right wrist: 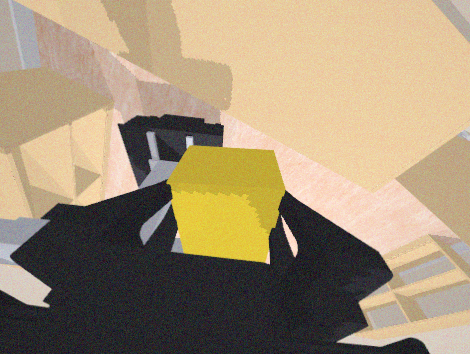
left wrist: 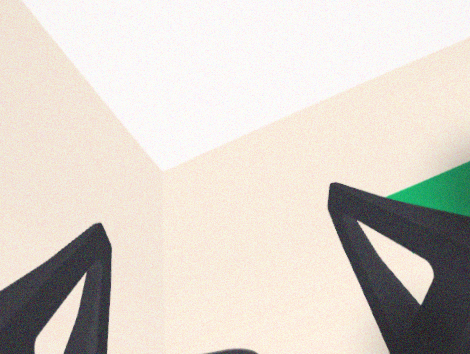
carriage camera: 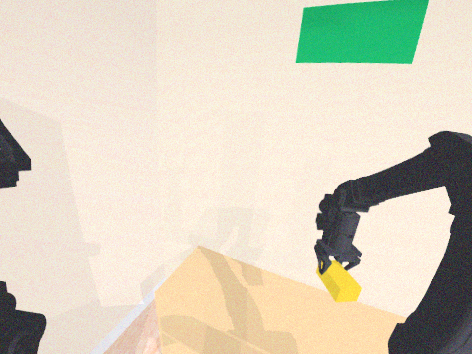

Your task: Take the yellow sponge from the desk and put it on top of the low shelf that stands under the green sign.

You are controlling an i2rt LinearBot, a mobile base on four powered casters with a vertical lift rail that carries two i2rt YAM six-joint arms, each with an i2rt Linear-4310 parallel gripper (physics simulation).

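Places are measured from the left arm's base along level axes (x left, y ahead, z down), in metres.
Pixels of known places: left gripper, between the fingertips: [left wrist: 219,214]; right gripper, between the fingertips: [right wrist: 229,182] [carriage camera: 330,273].
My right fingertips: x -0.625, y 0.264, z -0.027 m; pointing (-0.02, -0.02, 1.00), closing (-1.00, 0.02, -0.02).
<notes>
For each thing: its middle in the pictures, then the offset to it from my right fingertips. Level surfaces: height alone.
- yellow sponge, middle of its body: [right wrist: 227,217] [carriage camera: 336,279] dx -0.002, dy -0.028, dz -0.009 m
- low shelf's tan top, height of its surface: dz +0.360 m
- green sign, middle of its body: [left wrist: 459,198] [carriage camera: 355,33] dx -0.092, dy +0.327, dz -0.780 m
The yellow sponge [carriage camera: 345,286] [right wrist: 225,222] is held in the right gripper [carriage camera: 335,270] [right wrist: 227,192], which is shut on it. In the carriage camera it hangs in front of the back edge of the low shelf's tan top [carriage camera: 200,305] [right wrist: 325,90]; its height above the top is hard to tell. In the right wrist view the tan top lies beyond the sponge, toward the upper right. The green sign [carriage camera: 362,34] [left wrist: 450,192] is on the wall above, at the upper right of the carriage camera. The left gripper [left wrist: 216,205] is open and empty, pointing at the wall and ceiling.
In the right wrist view, a tan open-fronted unit [right wrist: 70,117] stands at the left, another shelf unit [right wrist: 425,290] at the lower right, and the dark robot base [right wrist: 212,131] behind the sponge. Walls meet in a corner at the left of the carriage camera. Arm shadows fall on the shelf top.
</notes>
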